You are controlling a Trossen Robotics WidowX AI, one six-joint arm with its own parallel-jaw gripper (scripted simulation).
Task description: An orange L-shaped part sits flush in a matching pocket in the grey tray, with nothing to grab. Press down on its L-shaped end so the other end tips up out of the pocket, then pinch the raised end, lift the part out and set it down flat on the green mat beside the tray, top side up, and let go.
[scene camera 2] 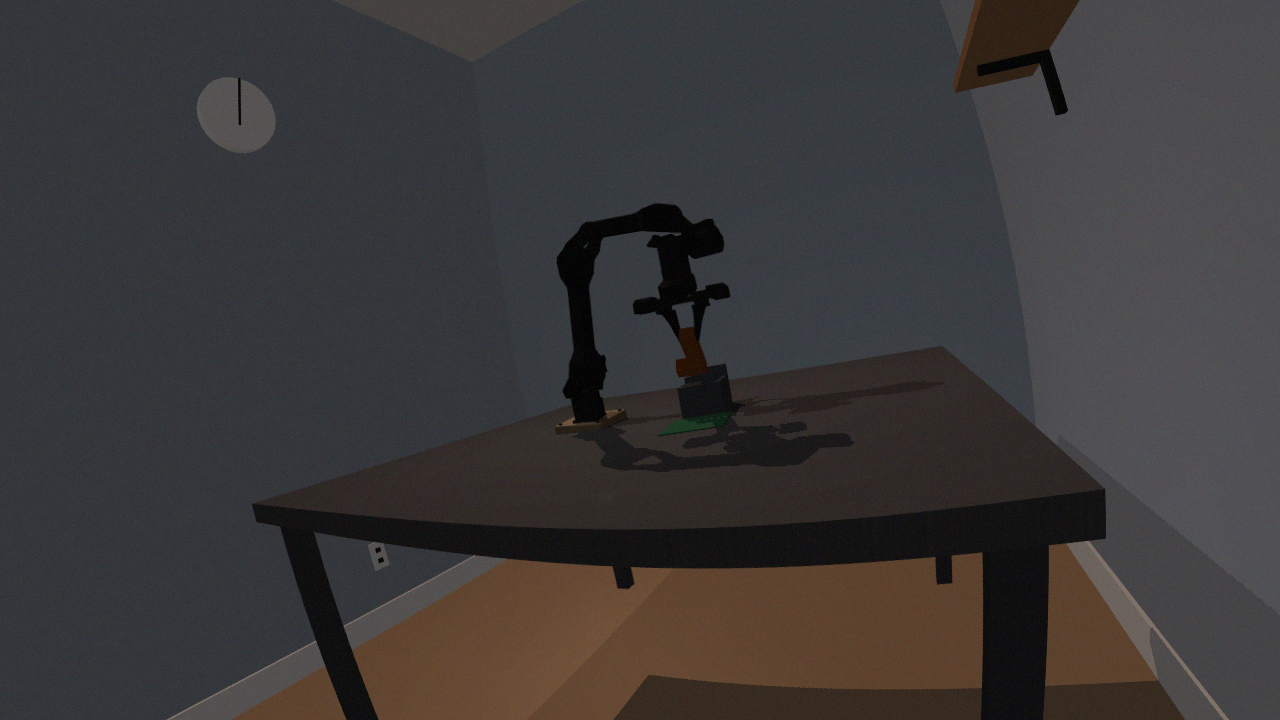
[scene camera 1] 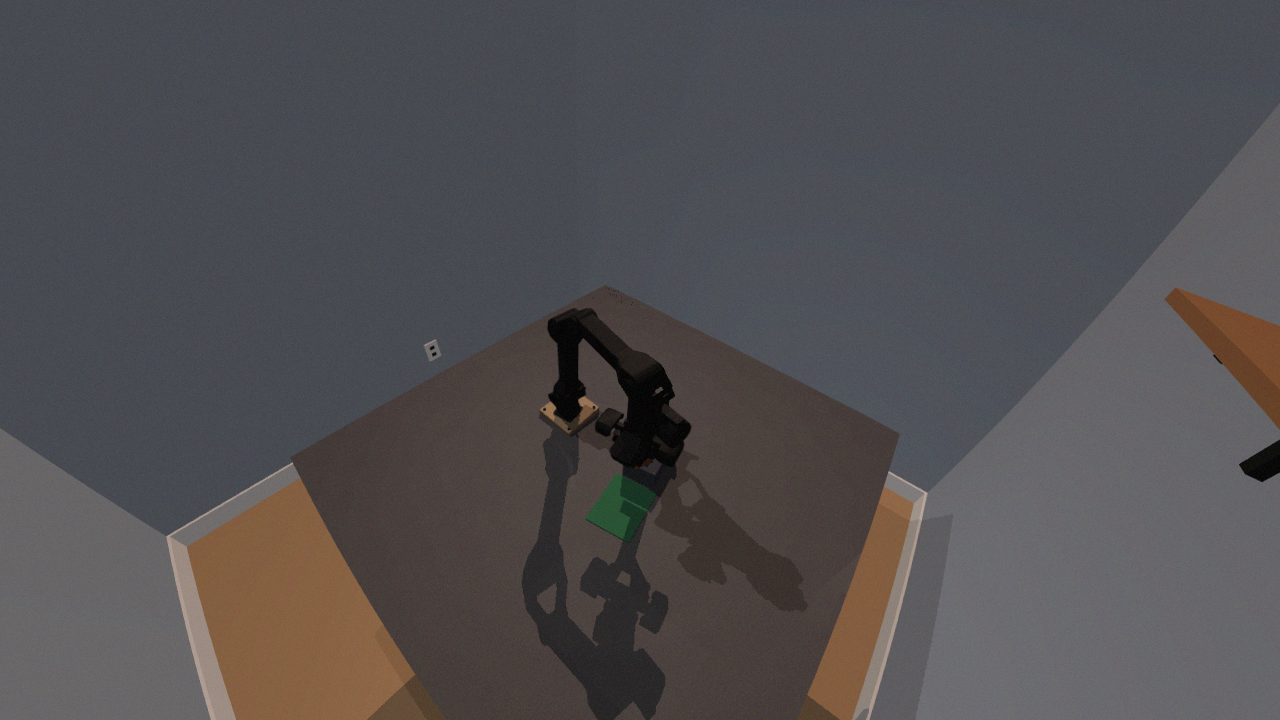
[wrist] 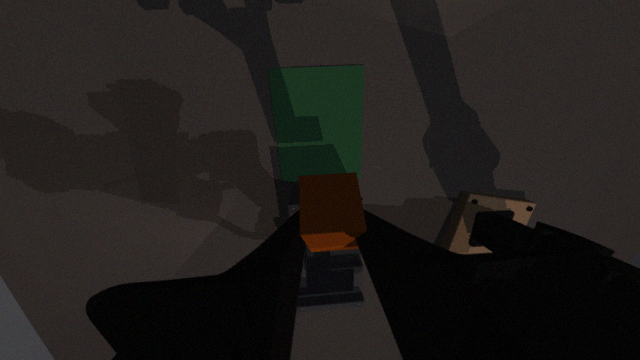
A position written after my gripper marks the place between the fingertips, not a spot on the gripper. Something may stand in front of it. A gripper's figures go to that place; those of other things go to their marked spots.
Scene:
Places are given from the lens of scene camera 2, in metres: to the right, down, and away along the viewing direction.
my gripper (scene camera 2: 689,342): 0.10, -0.03, 1.05
green mat (scene camera 2: 716,420): 0.14, 0.11, 0.99

